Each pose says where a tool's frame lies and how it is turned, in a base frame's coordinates. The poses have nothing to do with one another.
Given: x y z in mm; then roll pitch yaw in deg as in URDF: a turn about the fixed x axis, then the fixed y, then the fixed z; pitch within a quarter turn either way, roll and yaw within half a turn.
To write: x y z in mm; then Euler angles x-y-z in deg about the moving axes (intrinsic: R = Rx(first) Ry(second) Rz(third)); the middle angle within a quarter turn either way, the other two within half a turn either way. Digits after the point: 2 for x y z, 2 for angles.
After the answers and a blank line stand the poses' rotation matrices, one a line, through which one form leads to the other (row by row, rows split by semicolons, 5 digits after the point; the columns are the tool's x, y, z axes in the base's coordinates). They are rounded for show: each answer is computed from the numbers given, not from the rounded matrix.
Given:
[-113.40, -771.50, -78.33, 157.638, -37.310, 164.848]
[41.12, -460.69, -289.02, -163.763, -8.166, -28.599]
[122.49, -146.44, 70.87, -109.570, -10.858, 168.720]
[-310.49, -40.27, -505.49, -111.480, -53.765, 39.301]
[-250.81, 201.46, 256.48, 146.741, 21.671, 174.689]
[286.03, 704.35, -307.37, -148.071, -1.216, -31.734]
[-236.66, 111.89, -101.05, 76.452, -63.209, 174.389]
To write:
[-113.40, -771.50, -78.33, -145.07, -26.21, -148.83]
[41.12, -460.69, -289.02, -169.26, 14.69, 26.04]
[122.49, -146.44, 70.87, 109.84, -14.25, 173.57]
[-310.49, -40.27, -505.49, -103.42, -21.15, -60.63]
[-250.81, 201.46, 256.48, -146.34, 20.99, 172.35]
[286.03, 704.35, -307.37, -152.57, 17.07, 27.19]
[-236.66, 111.89, -101.05, -83.64, 17.65, -118.08]

-0.76772 0.46431 -0.44161; 0.20789 0.83237 0.51375; 0.60613 0.30260 -0.73555
0.86909 -0.42471 0.25358; -0.47382 -0.86198 0.18022; 0.14204 -0.27678 -0.95038
-0.96313 -0.10855 -0.24618; 0.19210 0.36321 -0.91169; 0.18838 -0.92536 -0.32896
0.45741 0.81275 -0.36085; 0.37440 0.19205 0.90716; 0.80660 -0.55004 -0.21645
-0.92533 -0.12425 0.35823; 0.08602 0.85136 0.51749; -0.36928 0.50966 -0.77710
0.85031 -0.43685 0.29349; -0.52586 -0.72773 0.44033; 0.02122 -0.52875 -0.84851
-0.44858 0.84076 0.30317; 0.04407 -0.31799 0.94707; 0.89266 0.43820 0.10559

